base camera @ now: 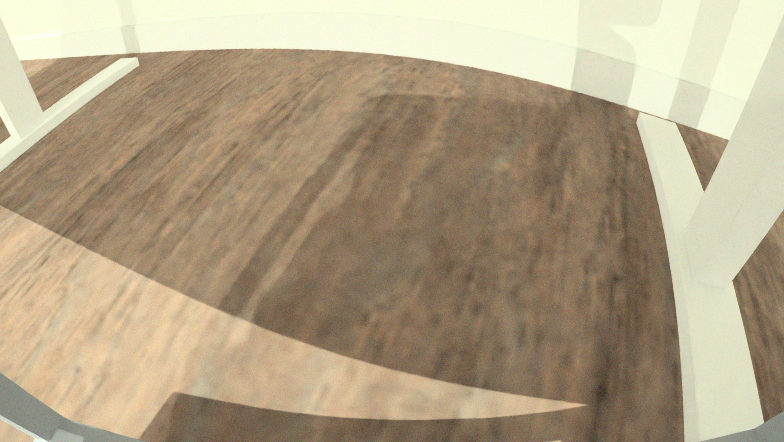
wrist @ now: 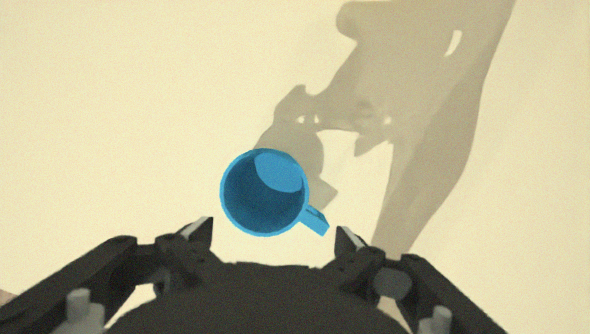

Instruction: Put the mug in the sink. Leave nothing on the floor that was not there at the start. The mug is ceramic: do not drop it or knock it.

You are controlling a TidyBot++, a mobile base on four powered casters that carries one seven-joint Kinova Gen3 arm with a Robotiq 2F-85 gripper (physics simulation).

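Frame: origin at the arm's base, x back, y left, z down, level; millimetres.
Seen in the pictures: gripper, fingertip midpoint: [wrist: 274, 234].
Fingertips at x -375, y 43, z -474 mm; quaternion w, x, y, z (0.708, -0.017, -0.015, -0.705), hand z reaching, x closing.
Offsets run from my fingertips to a thing's top centre. "spot": to the spot under its first point. Level surfaces: height alone.
The blue mug @(dx -7, dy +2, dz +70 mm) [wrist: 265, 192] stands upright on the pale table top @(dz +150 mm) [wrist: 110, 100] in the wrist view, seen from above into its opening. Its handle @(spot: dx +12, dy -40, dz +84 mm) [wrist: 316, 220] points to the lower right. My gripper [wrist: 274, 234] is open, with one fingertip to the lower left of the mug and the other just right of the handle's end. The mug lies between and slightly beyond the fingertips in the picture; how far below them it is cannot be told. The sink does not show in either view.
The arm's shadow falls across the table top and beside the mug. In the base camera view, white table legs with floor bars stand at the left [base camera: 71, 104] and right [base camera: 667, 219] on the wooden floor @(dz +870 mm) [base camera: 384, 219], before a pale wall [base camera: 329, 32].
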